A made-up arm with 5 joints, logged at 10 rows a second.
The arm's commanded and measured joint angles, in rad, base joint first. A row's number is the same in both.
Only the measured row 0 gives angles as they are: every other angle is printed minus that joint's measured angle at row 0.
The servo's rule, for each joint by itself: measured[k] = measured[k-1] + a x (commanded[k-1-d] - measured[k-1]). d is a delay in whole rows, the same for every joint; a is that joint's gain. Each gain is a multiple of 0.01, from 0.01 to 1. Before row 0 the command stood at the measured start. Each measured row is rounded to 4 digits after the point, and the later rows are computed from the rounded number. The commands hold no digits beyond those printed.
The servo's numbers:
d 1
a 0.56 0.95 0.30 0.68 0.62
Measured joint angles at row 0:
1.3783, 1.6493, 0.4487, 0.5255, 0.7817
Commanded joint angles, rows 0 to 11:
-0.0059, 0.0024, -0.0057, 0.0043, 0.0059
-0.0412, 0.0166, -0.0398, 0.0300, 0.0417
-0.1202, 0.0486, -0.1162, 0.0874, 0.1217
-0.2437, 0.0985, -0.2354, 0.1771, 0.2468
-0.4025, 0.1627, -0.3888, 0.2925, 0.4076
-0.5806, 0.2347, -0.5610, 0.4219, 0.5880
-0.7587, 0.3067, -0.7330, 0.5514, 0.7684
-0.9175, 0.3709, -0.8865, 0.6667, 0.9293
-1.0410, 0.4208, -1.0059, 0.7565, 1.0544
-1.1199, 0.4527, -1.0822, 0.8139, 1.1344
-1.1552, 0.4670, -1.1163, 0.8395, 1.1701
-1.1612, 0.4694, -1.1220, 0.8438, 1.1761
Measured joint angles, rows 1 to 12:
0.0000, 0.0000, 0.0000, 0.0000, 0.0000
-0.0033, 0.0023, -0.0017, 0.0029, 0.0037
-0.0245, 0.0159, -0.0131, 0.0213, 0.0273
-0.0781, 0.0470, -0.0440, 0.0662, 0.0858
-0.1708, 0.0959, -0.1014, 0.1416, 0.1856
-0.3006, 0.1594, -0.1876, 0.2442, 0.3232
-0.4574, 0.2309, -0.2996, 0.3650, 0.4874
-0.6261, 0.3029, -0.4296, 0.4918, 0.6616
-0.7893, 0.3675, -0.5667, 0.6107, 0.8276
-0.9303, 0.4181, -0.6985, 0.7098, 0.9682
-1.0365, 0.4510, -0.8136, 0.7806, 1.0712
-1.1030, 0.4662, -0.9044, 0.8207, 1.1325

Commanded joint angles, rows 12 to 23:
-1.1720, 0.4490, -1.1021, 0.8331, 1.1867
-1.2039, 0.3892, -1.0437, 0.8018, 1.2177
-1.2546, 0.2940, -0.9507, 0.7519, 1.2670
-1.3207, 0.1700, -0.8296, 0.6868, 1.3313
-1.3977, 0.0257, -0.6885, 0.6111, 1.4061
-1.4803, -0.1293, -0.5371, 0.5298, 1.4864
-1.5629, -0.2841, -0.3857, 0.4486, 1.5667
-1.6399, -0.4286, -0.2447, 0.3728, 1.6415
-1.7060, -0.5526, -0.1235, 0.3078, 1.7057
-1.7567, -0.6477, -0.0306, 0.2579, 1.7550
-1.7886, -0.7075, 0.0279, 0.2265, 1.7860
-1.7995, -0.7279, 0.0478, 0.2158, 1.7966
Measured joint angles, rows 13 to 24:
-1.1356, 0.4692, -0.9697, 0.8364, 1.1595
-1.1560, 0.4500, -1.0094, 0.8342, 1.1764
-1.1828, 0.3922, -1.0197, 0.8122, 1.2020
-1.2230, 0.2989, -0.9990, 0.7712, 1.2423
-1.2777, 0.1764, -0.9482, 0.7138, 1.2975
-1.3449, 0.0332, -0.8703, 0.6440, 1.3648
-1.4207, -0.1212, -0.7703, 0.5663, 1.4402
-1.5003, -0.2760, -0.6549, 0.4863, 1.5186
-1.5785, -0.4210, -0.5318, 0.4091, 1.5948
-1.6499, -0.5460, -0.4093, 0.3402, 1.6636
-1.7097, -0.6426, -0.2957, 0.2842, 1.7203
-1.7539, -0.7043, -0.1986, 0.2450, 1.7610

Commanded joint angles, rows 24 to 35:
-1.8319, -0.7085, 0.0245, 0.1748, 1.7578
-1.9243, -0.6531, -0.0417, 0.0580, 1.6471
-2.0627, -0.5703, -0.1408, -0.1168, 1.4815
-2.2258, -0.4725, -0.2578, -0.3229, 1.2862
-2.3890, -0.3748, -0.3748, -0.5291, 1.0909
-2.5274, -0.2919, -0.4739, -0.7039, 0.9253
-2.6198, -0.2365, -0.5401, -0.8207, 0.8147
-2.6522, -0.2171, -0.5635, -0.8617, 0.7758
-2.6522, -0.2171, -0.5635, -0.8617, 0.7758
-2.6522, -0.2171, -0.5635, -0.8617, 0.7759
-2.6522, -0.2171, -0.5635, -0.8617, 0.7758
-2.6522, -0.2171, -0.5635, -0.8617, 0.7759
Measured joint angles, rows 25 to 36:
-1.7794, -0.7267, -0.1247, 0.2251, 1.7831
-1.8088, -0.7094, -0.0799, 0.1909, 1.7674
-1.8735, -0.6559, -0.0684, 0.1005, 1.6928
-1.9795, -0.5746, -0.0901, -0.0473, 1.5618
-2.1174, -0.4776, -0.1404, -0.2347, 1.3909
-2.2695, -0.3799, -0.2107, -0.4349, 1.2049
-2.4139, -0.2963, -0.2897, -0.6178, 1.0315
-2.5292, -0.2395, -0.3648, -0.7558, 0.8971
-2.5981, -0.2182, -0.4244, -0.8278, 0.8219
-2.6284, -0.2172, -0.4661, -0.8509, 0.7933
-2.6417, -0.2171, -0.4953, -0.8582, 0.7825
-2.6476, -0.2171, -0.5158, -0.8606, 0.7783

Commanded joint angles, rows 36 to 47:
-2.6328, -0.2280, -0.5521, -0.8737, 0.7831
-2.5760, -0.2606, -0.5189, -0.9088, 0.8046
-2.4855, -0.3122, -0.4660, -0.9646, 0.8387
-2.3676, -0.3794, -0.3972, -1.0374, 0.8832
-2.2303, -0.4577, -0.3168, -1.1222, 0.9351
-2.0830, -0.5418, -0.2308, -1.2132, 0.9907
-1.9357, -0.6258, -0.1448, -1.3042, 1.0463
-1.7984, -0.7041, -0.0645, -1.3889, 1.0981
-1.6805, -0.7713, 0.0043, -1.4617, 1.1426
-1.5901, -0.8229, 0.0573, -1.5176, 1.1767
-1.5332, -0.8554, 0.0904, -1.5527, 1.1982
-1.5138, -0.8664, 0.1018, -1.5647, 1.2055
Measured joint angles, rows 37 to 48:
-2.6502, -0.2171, -0.5301, -0.8613, 0.7768
-2.6405, -0.2275, -0.5367, -0.8697, 0.7807
-2.6044, -0.2589, -0.5314, -0.8963, 0.7955
-2.5378, -0.3095, -0.5118, -0.9427, 0.8223
-2.4425, -0.3759, -0.4774, -1.0071, 0.8601
-2.3237, -0.4536, -0.4292, -1.0854, 0.9066
-2.1889, -0.5374, -0.3697, -1.1723, 0.9587
-2.0471, -0.6214, -0.3022, -1.2620, 1.0130
-1.9078, -0.7000, -0.2309, -1.3483, 1.0658
-1.7805, -0.7677, -0.1603, -1.4254, 1.1134
-1.6739, -0.8201, -0.0950, -1.4881, 1.1526
-1.5951, -0.8536, -0.0394, -1.5320, 1.1809

